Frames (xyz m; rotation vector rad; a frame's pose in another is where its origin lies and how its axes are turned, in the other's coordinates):
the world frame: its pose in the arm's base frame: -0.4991 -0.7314 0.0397 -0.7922 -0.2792 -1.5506
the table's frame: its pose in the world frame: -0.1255 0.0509 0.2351 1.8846 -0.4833 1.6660
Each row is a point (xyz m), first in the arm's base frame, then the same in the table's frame.
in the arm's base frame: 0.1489 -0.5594 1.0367
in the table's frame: 0.9155 -0.4548 0.2902
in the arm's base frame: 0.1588 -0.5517 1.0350
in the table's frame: 0.9218 -0.4562 0.2793
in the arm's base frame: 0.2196 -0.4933 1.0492
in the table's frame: 0.9848 -0.4583 0.2215
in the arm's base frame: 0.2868 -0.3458 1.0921
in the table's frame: 1.1137 -0.4029 0.1298
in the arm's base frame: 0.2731 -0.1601 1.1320
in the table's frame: 1.2243 -0.2633 0.0624
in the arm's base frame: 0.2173 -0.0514 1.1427
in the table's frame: 1.2593 -0.1474 0.0426
